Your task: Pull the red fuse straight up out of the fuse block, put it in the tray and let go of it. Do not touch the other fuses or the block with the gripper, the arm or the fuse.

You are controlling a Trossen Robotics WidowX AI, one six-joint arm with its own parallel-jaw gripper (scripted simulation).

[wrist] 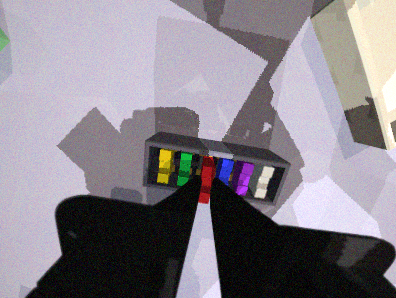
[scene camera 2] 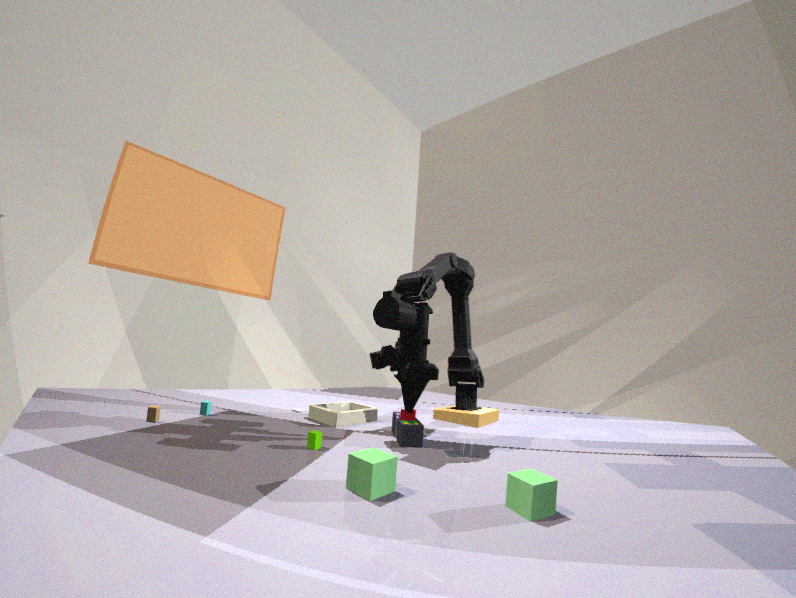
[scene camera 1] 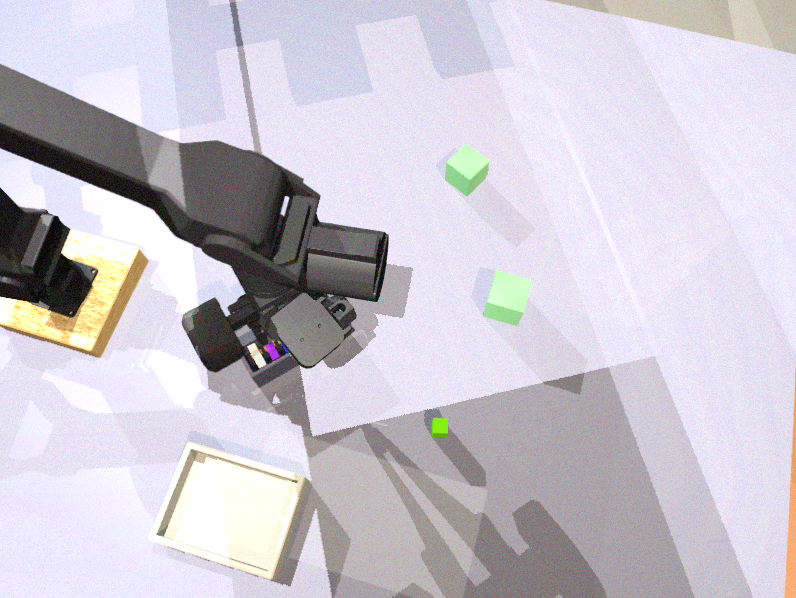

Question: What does the gripper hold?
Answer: A red fuse.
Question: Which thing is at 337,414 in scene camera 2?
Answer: A cream tray.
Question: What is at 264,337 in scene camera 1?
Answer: The gripper.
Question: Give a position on a cream tray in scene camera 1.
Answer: At 241,513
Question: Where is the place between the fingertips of the gripper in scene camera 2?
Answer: At 408,412
